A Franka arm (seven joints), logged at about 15 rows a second.
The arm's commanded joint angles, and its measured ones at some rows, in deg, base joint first. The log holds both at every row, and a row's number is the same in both.
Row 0, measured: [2.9, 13.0, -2.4, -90.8, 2.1, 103.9, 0.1]
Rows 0 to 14, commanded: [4.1, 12.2, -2.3, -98.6, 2.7, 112.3, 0.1]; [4.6, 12.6, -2.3, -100.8, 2.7, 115.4, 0.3]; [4.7, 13.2, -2.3, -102.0, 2.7, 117.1, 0.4]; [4.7, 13.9, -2.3, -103.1, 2.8, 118.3, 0.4]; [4.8, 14.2, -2.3, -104.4, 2.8, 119.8, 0.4]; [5.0, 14.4, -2.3, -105.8, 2.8, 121.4, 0.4]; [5.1, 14.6, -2.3, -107.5, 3.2, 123.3, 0.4]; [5.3, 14.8, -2.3, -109.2, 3.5, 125.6, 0.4]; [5.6, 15.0, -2.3, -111.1, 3.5, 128.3, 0.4]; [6.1, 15.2, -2.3, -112.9, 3.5, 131.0, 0.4]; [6.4, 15.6, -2.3, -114.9, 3.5, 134.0, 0.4]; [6.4, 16.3, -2.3, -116.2, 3.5, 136.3, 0.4]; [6.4, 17.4, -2.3, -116.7, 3.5, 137.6, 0.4]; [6.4, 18.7, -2.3, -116.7, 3.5, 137.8, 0.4]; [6.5, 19.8, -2.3, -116.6, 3.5, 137.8, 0.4]
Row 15, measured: [6.3, 18.4, -2.3, -115.8, 2.7, 136.5, 0.2]
